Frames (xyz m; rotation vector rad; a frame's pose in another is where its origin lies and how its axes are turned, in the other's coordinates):
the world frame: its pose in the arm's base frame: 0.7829 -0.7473 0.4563 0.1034 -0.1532 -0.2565
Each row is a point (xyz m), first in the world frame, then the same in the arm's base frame.
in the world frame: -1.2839 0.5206 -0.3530
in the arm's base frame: -0.2591 0.1165 -0.0042
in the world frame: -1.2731 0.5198 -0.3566
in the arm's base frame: -0.2484 0.1132 -0.0063
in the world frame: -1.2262 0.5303 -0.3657
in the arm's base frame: -0.1995 0.1119 -0.0076
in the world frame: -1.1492 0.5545 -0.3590
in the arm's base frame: -0.1211 0.1146 0.0125
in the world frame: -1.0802 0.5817 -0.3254
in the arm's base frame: -0.0540 0.1201 0.0584
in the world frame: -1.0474 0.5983 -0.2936
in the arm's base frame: -0.0238 0.1249 0.0961
